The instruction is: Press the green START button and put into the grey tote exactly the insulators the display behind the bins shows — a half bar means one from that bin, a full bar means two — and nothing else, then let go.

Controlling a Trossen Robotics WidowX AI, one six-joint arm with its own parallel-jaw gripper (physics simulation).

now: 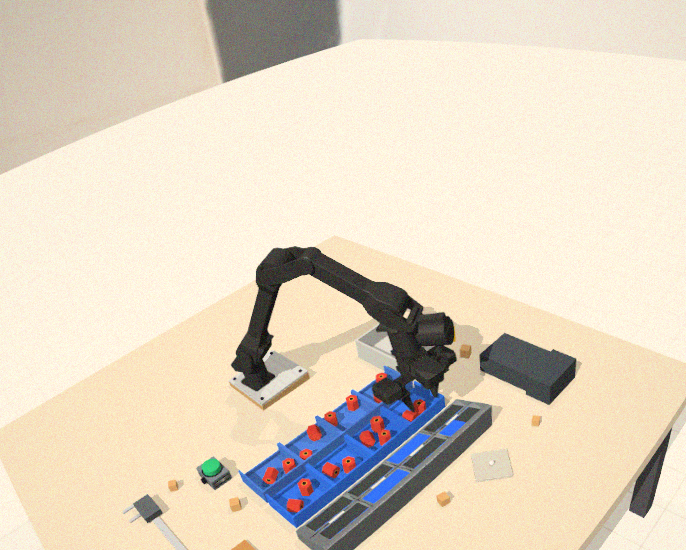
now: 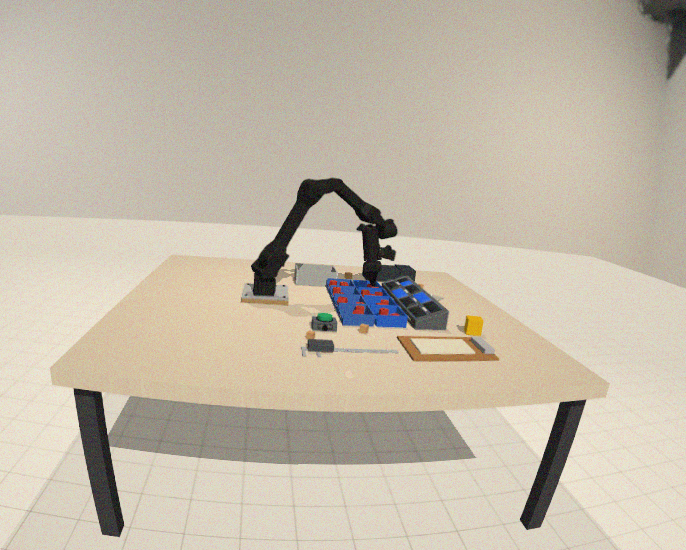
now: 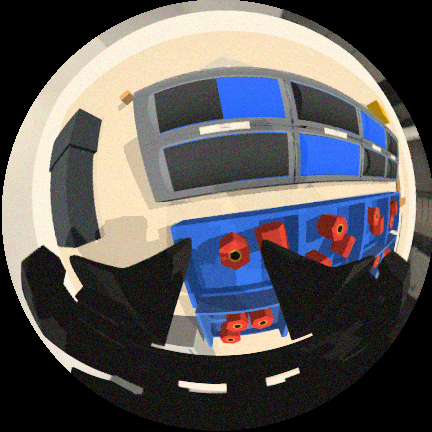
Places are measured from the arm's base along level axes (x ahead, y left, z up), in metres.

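Where they show: gripper, fingertip midpoint: (image 1: 424, 404) (image 2: 373, 284) (image 3: 226, 244); arm's base, origin of the base link: (image 1: 258, 379) (image 2: 263, 292).
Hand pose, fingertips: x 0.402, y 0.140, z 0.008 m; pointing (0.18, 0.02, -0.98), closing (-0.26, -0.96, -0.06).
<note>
Each offset is from my fingertips to the top centre of the thing. "pt": to the spot under its first point.
My gripper (image 1: 423, 399) (image 2: 372, 281) (image 3: 226, 244) is open and points down over the end bin of the row beside the display. Its fingertips are either side of an upright red insulator @[0.011 m back, 0.004 m right, 0.001 m up] (image 1: 419, 405) (image 3: 234, 251); a lying one @[0.009 m back, 0.041 m right, 0.003 m up] (image 1: 408, 415) (image 3: 272, 236) is by the right fingertip. Blue bins (image 1: 281, 511) (image 2: 358, 320) hold more insulators. On the display (image 1: 337, 535) (image 2: 436, 320) (image 3: 150, 170), this bin pair's outer cell is half blue; a full bar @[0.059 m ahead, 0.124 m right, 0.016 m up] (image 3: 330, 155) and another blue bar @[pt 0.089 m ahead, 0.201 m right, 0.030 m up] (image 3: 373, 127) show farther along. The green button @[0.253 m back, 0.403 m right, 0.010 m up] (image 1: 211, 466) (image 2: 324, 316) stands apart. The grey tote @[0.189 m back, 0.135 m left, 0.023 m up] (image 1: 369, 350) (image 2: 315, 275) is partly hidden by the arm.
A dark block @[0.129 m ahead, 0.223 m left, 0.025 m up] (image 1: 526, 366) (image 3: 72, 185) lies beyond the bins' end. Small wooden cubes @[0.039 m back, 0.218 m left, 0.008 m down] (image 1: 465, 350) @[0.225 m ahead, 0.096 m left, 0.015 m down] (image 1: 535, 420) @[0.180 m ahead, 0.178 m right, 0.013 m down] (image 1: 443, 498) lie around. A caliper @[0.221 m back, 0.582 m right, 0.011 m down] (image 1: 147, 508) (image 2: 320, 345), a clipboard @[pt 0.074 m back, 0.563 m right, 0.027 m down] (image 2: 406, 348), a yellow cube @[0.184 m ahead, 0.439 m right, 0.015 m up] (image 2: 473, 325) and a pale plate @[0.207 m ahead, 0.053 m right, 0.025 m down] (image 1: 498, 468) are on the table.
</note>
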